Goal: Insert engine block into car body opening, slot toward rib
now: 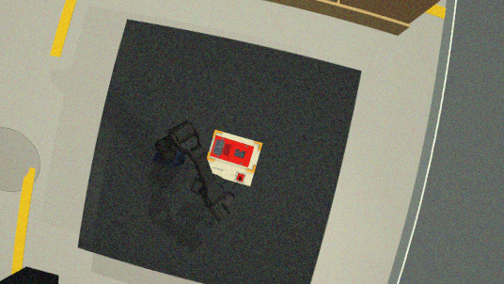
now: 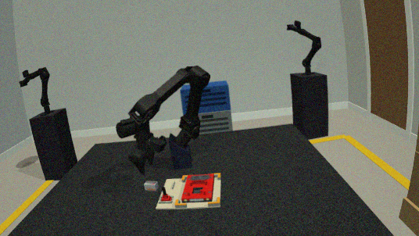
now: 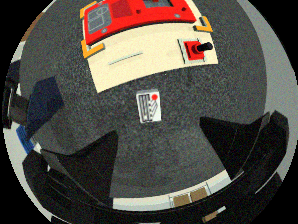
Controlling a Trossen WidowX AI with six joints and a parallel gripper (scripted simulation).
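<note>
Right now the engine block is 8 cm below my gripper tip and 1 cm behind it.
</note>
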